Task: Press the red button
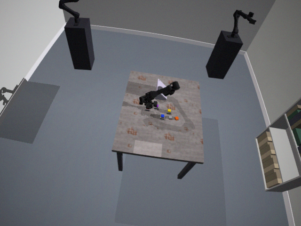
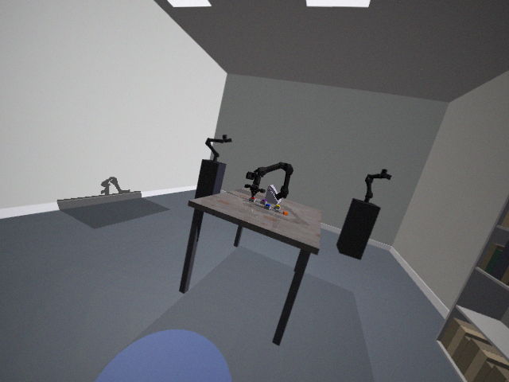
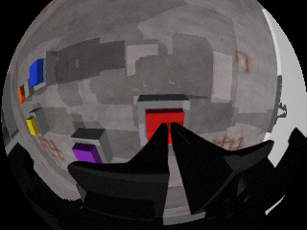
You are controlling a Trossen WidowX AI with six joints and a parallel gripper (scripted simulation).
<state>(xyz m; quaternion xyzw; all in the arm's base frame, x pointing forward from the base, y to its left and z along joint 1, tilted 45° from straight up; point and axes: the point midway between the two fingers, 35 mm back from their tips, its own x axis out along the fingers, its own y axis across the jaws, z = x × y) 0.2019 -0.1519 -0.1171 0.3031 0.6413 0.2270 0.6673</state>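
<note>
Now: the red button 1 cm below my gripper tip. Also, from my gripper tip: purple button (10 cm to the left, 3 cm behind); then blue button (16 cm to the left, 9 cm ahead); then yellow button (24 cm to the left, 2 cm ahead).
</note>
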